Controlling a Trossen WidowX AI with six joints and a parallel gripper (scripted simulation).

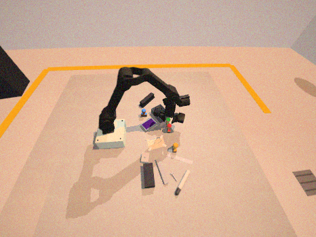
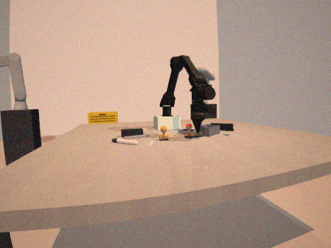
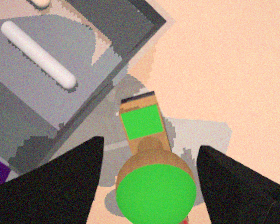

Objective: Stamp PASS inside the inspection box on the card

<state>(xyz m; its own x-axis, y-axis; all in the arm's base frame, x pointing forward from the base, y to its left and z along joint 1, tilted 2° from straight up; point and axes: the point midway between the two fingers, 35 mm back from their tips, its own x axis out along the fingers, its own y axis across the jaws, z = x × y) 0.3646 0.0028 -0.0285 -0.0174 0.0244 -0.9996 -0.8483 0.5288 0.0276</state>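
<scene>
My gripper tip is 1 cm past the red-knobbed stamp and 4 cm to the left of it. From my gripper tip the other things lie so: green-knobbed stamp: right at my gripper tip; then grey tray: 3 cm behind, 8 cm to the left, 1 cm below; then purple ink pad: 12 cm behind, 2 cm to the left, 2 cm below.
</scene>
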